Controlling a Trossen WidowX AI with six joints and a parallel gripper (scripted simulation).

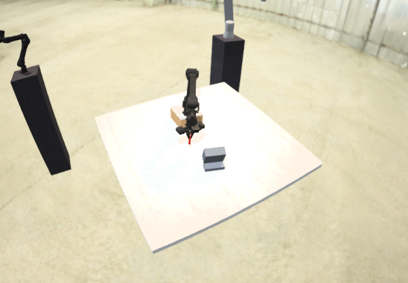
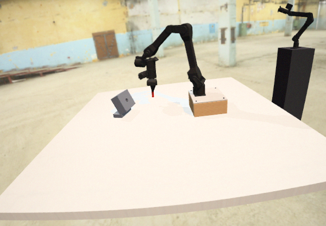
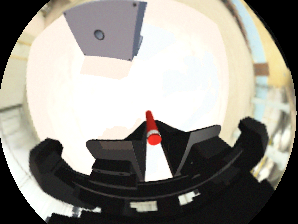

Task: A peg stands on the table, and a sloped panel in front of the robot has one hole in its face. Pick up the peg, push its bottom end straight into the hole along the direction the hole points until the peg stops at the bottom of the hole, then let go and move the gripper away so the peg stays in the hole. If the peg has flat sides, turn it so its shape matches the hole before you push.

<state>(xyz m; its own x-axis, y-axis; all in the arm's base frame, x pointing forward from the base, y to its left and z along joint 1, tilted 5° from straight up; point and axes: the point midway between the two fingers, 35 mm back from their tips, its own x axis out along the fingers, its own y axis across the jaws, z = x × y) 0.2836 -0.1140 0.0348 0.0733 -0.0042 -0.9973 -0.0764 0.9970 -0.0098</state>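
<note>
Now: gripper tip 18 cm short of the grey sloped panel, 8 cm to the right of it and 2 cm above it. Also, from my gripper tip: thin red peg: 2 cm above.
</note>
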